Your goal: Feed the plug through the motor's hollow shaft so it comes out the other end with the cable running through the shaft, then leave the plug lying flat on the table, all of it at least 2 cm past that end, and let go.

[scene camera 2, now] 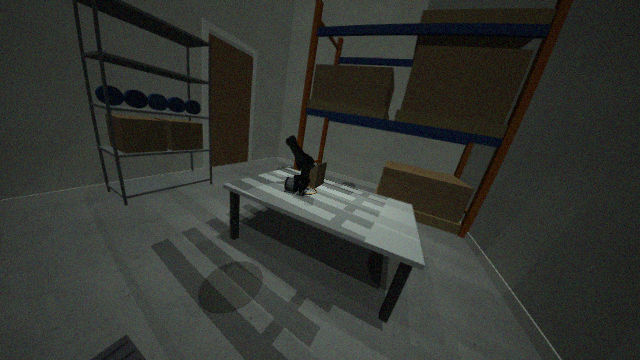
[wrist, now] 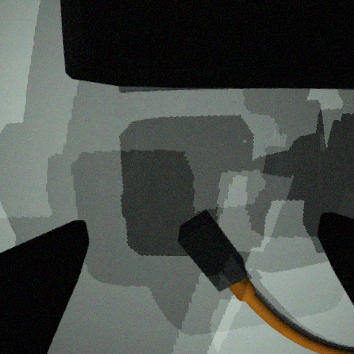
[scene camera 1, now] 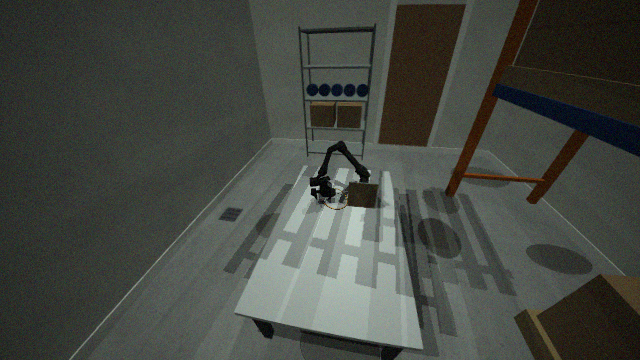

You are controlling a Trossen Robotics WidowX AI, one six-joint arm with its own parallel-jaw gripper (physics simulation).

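Seen in the pictures: gripper, between the fingertips: (scene camera 2: pixel 301 192) (wrist: pixel 203 228) (scene camera 1: pixel 322 199); arm's base, origin of its link: (scene camera 2: pixel 313 169) (scene camera 1: pixel 364 185).
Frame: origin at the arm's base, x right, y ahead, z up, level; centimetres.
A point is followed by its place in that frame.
Observation:
The black plug (wrist: pixel 212 250) @(z -12.7, x -10.9, y 29.4 cm) lies on the table, tilted in the wrist view, apart from the motor. Its orange cable (wrist: pixel 275 324) @(z -13.2, x -14.4, y 25.2 cm) (scene camera 1: pixel 337 209) @(z -13.9, x -16.1, y 16.9 cm) leaves the plug's lower right end and curves off to the right, away from the motor. The motor (wrist: pixel 210 45) (scene camera 2: pixel 289 184) @(z -7.7, x -0.6, y 34.7 cm) is the large dark body across the top of the wrist view; its shaft opening does not show there. My gripper (wrist: pixel 203 228) @(z -12.4, x -9.9, y 30.0 cm) (scene camera 2: pixel 301 192) @(z -12.4, x -9.9, y 30.0 cm) is open and empty, with its fingers wide apart on either side of the plug's front part. In scene camera 1, the arm partly hides the motor and plug.
A brown upright box or panel (scene camera 1: pixel 363 195) @(z -2.5, x -9.1, y -0.6 cm) (scene camera 2: pixel 318 175) @(z -2.3, x -9.8, y 6.4 cm) stands on the white table (scene camera 1: pixel 330 300) @(z -14.1, x -80.2, y 7.5 cm) (scene camera 2: pixel 395 240) @(z -14.1, x -82.9, y 39.6 cm) beside the cable loop and near the arm's base. A metal shelf (scene camera 1: pixel 337 66) and an orange-and-blue rack (scene camera 2: pixel 430 131) stand off the table.

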